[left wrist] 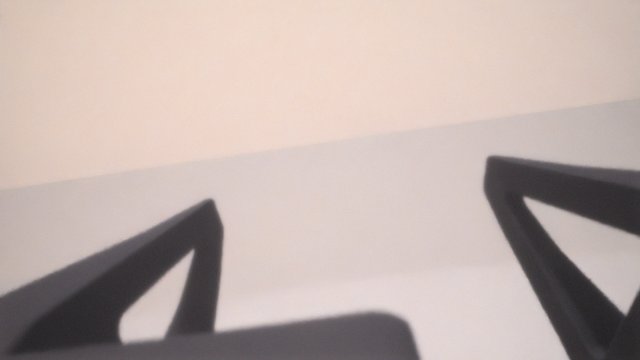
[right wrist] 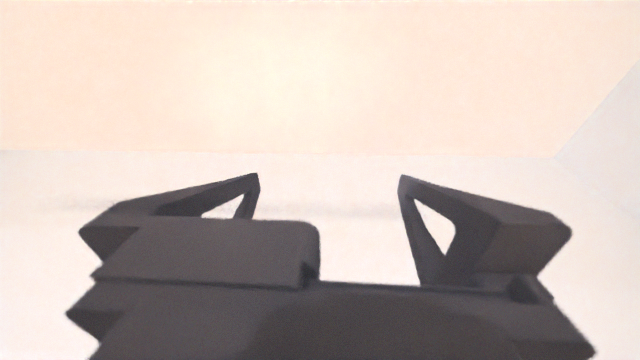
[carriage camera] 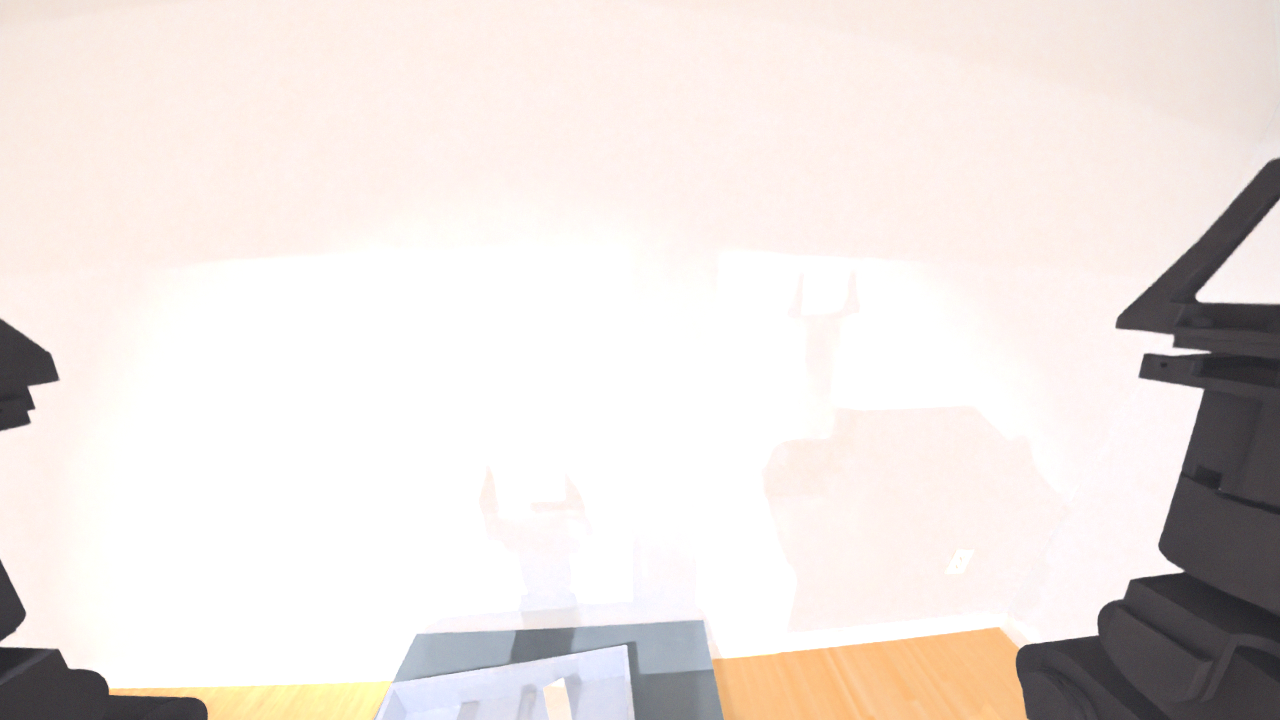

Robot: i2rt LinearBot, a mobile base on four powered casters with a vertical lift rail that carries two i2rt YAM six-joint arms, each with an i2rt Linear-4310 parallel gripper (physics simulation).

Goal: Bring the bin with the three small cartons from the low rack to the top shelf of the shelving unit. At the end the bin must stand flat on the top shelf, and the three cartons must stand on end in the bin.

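Places are measured from the left arm's base along level axes (x left, y ahead, z down), in millimetres.
Pixels of known places: left gripper, fingertip midpoint: (left wrist: 350, 193); right gripper, fingertip midpoint: (right wrist: 327, 181).
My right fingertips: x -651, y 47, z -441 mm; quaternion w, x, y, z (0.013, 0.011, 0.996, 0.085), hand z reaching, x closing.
Note:
For each thing: its top centre in the pictures, then the offset to it from my right fingertips. "spot": a spot on its surface instead. Level surfaces: height alone.
- cream carton, surface spot: (carriage camera: 558, 700) spot: dy +306, dx +496, dz +1033 mm
- wall outlet, middle of its top: (carriage camera: 964, 549) dy +626, dx -828, dz +1048 mm
- Wooden floor, its level: dz +1505 mm
The pale blue-grey bin (carriage camera: 590, 667) shows in part at the bottom of the carriage view, sitting on the dark grey-green low rack (carriage camera: 671, 637). One cream carton (carriage camera: 558, 700) shows inside the bin, cut off by the picture's lower edge; whether it stands on end is unclear. The other two cartons cannot be made out. My left gripper (left wrist: 350, 193) is open and empty, partly visible at the left edge of the carriage view. My right gripper (right wrist: 327, 181) is open and empty, at the right edge of that view. Both are raised, well apart from the bin. The shelving unit does not show.
A pale, brightly lit wall (carriage camera: 402, 402) stands behind the low rack, with shadows of the grippers on it. A wall outlet (carriage camera: 959, 561) is low on the right. Wooden floor (carriage camera: 859, 671) shows on both sides of the rack. Another wall meets the back wall at the right.

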